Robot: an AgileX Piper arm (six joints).
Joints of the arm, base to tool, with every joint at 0 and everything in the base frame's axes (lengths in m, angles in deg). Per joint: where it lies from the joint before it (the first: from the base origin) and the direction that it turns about. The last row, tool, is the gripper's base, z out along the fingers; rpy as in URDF.
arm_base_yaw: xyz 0 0 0.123 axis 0 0 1
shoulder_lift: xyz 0 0 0 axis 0 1 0
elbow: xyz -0.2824 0 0.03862 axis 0 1 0
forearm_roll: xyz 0.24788 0 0.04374 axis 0.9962 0 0.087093
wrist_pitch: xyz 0 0 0 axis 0 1 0
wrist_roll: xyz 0.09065 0 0.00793 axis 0.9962 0 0.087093
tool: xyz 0 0 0 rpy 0 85.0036 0
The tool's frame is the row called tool.
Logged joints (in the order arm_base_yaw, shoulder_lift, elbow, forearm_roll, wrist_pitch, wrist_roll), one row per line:
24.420, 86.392, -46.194, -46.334, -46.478, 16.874
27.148, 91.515, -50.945, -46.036, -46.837, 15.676
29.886, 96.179, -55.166, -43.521, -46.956, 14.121
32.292, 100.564, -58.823, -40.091, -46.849, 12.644
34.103, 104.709, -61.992, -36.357, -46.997, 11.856
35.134, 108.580, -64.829, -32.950, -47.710, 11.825
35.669, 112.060, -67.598, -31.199, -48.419, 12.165
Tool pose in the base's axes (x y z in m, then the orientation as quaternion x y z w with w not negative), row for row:
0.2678, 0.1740, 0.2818, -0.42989, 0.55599, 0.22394, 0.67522
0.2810, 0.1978, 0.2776, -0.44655, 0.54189, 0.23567, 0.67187
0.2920, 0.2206, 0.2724, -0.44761, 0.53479, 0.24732, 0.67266
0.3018, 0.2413, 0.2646, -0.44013, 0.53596, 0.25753, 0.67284
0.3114, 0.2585, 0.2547, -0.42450, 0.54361, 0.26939, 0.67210
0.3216, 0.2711, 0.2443, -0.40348, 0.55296, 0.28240, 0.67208
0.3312, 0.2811, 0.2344, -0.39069, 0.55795, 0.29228, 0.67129
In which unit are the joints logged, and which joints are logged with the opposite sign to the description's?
The joints are logged in degrees. Opposite sign: none.
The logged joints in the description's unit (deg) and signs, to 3 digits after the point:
24.420, 86.392, -46.194, -46.334, -46.478, 16.874
27.148, 91.515, -50.945, -46.036, -46.837, 15.676
29.886, 96.179, -55.166, -43.521, -46.956, 14.121
32.292, 100.564, -58.823, -40.091, -46.849, 12.644
34.103, 104.709, -61.992, -36.357, -46.997, 11.856
35.134, 108.580, -64.829, -32.950, -47.710, 11.825
35.669, 112.060, -67.598, -31.199, -48.419, 12.165

